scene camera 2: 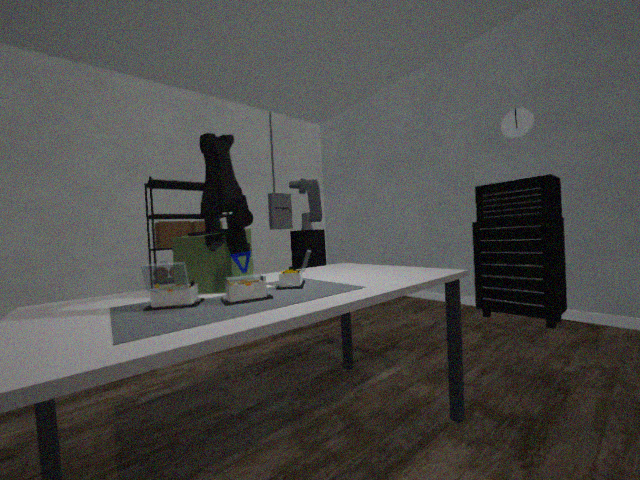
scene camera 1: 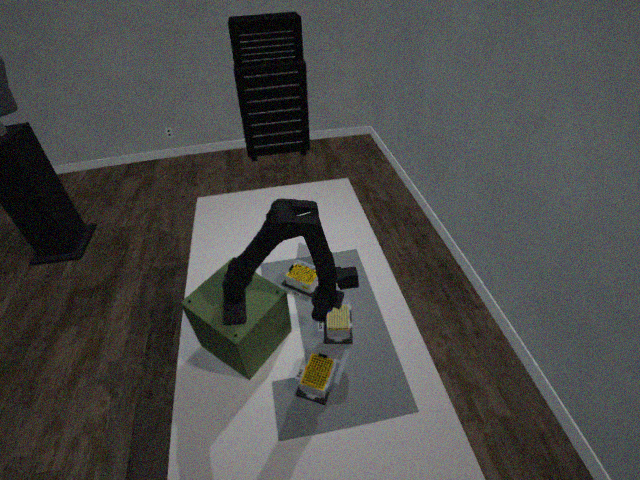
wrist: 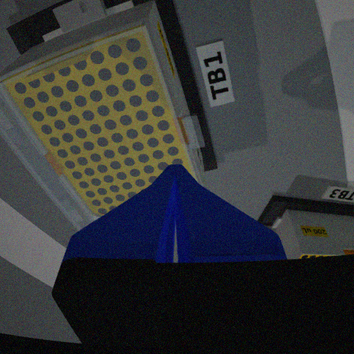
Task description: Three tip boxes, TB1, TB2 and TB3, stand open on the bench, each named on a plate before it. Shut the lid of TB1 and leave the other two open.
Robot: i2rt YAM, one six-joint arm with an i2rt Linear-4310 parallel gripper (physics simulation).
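Frame: origin at the arm's base, x ahead, y left, z up, level; metres.
Where they show: gripper, fingertip midpoint: (scene camera 2: 244, 272) (scene camera 1: 328, 311); arm's base, link origin: (scene camera 2: 213, 233) (scene camera 1: 235, 298).
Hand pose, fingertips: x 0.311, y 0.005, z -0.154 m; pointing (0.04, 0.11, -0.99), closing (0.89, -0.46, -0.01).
Observation:
Each offset is from my fingertips to the top centre of the thing. "*": to the spot under its first point. Level surfaces: height alone.
TB1 {0.021 m ahead, 0.009 m right, 0.011 m down} (scene camera 1: 339, 326) (scene camera 2: 247, 289) (wrist: 115, 107) is the middle box. Its clear lid seems to lie down over the pale yellow rack; whether it is fully latched I cannot tell. Its name plate (wrist: 215, 74) shows in the wrist view. TB3 (scene camera 1: 301, 277) (scene camera 2: 290, 279) (wrist: 325, 244) stands beyond it, lid raised. The third box, by elimination TB2 (scene camera 1: 316, 374) (scene camera 2: 173, 297), stands nearer scene camera 1, its clear lid {* 0.006 m back, 0.247 m right, 0.027 m up} (scene camera 2: 165, 273) raised. My gripper (scene camera 2: 244, 269) (wrist: 175, 175) is shut and empty, above and beside TB1 at its TB3 end.
The boxes stand on a grey mat {0.088 m down} (scene camera 1: 361, 392) (scene camera 2: 134, 328) on the white table {0.091 m down} (scene camera 1: 382, 444) (scene camera 2: 67, 361). A green block (scene camera 1: 258, 335) (scene camera 2: 193, 263) carries the arm beside them. A black drawer cabinet (scene camera 1: 276, 103) (scene camera 2: 516, 248) stands apart by the wall.

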